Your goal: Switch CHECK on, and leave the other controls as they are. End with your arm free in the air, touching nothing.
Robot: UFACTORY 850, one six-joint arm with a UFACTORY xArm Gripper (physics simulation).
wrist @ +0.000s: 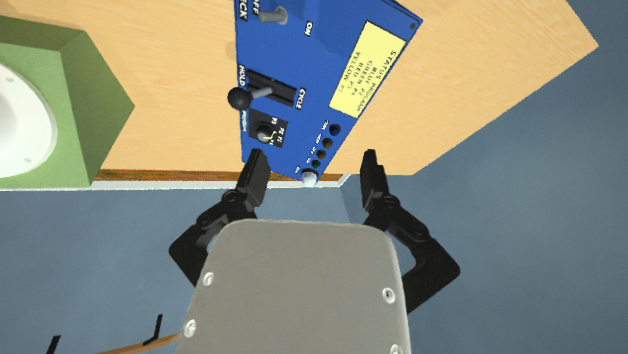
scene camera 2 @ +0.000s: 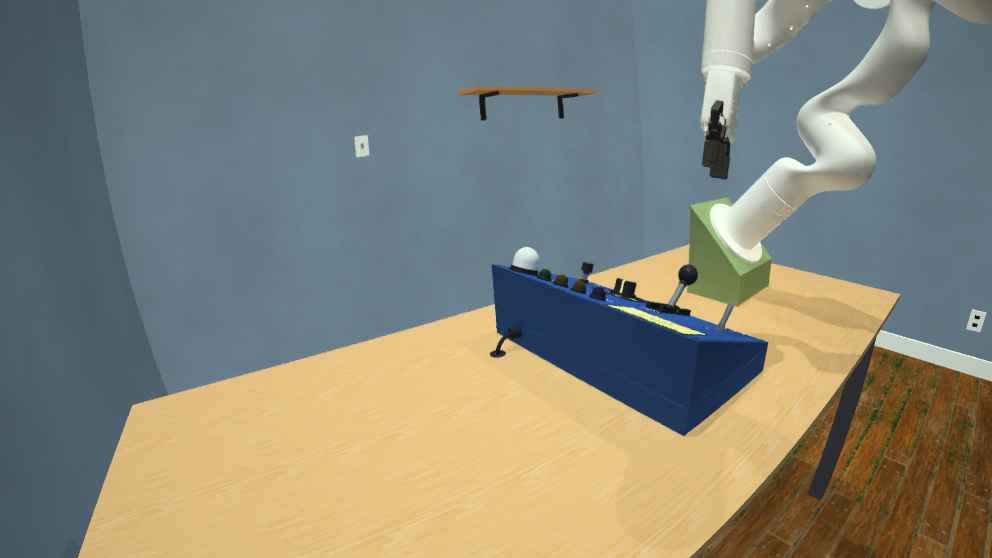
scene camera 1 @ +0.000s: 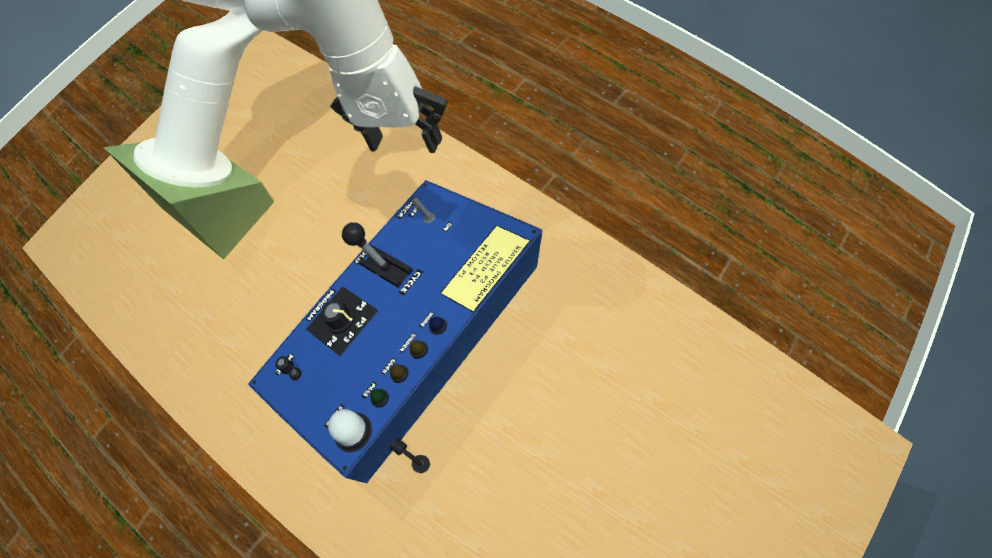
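Note:
The blue control box (scene camera 1: pixel 388 326) (scene camera 2: pixel 596 347) (wrist: pixel 310 65) stands on the table. The CHECK toggle (scene camera 1: pixel 423 210) (scene camera 2: pixel 725 317) (wrist: pixel 273 16) is a grey lever at one end of its sloped face. It leans toward the OFF label, away from the ON label (wrist: pixel 308 28). My gripper (scene camera 1: pixel 403 144) (scene camera 2: pixel 716 173) (wrist: pixel 313 159) is open and empty. It hangs in the air above and beyond the CHECK end of the box, on the arm-base side, apart from the toggle and touching nothing.
A ball-topped HOLD/CYCLE lever (scene camera 1: pixel 353 234) (scene camera 2: pixel 687 274) (wrist: pixel 240 98) stands up beside CHECK and leans toward HOLD. The PROGRAM knob (scene camera 1: pixel 336 313) (scene camera 2: pixel 625 288) (wrist: pixel 265 132), small lamps and a white dome (scene camera 1: pixel 346 428) (scene camera 2: pixel 525 258) (wrist: pixel 309 178) lie farther along. The green arm base (scene camera 1: pixel 221 211) (scene camera 2: pixel 728 277) (wrist: pixel 95 100) is nearby.

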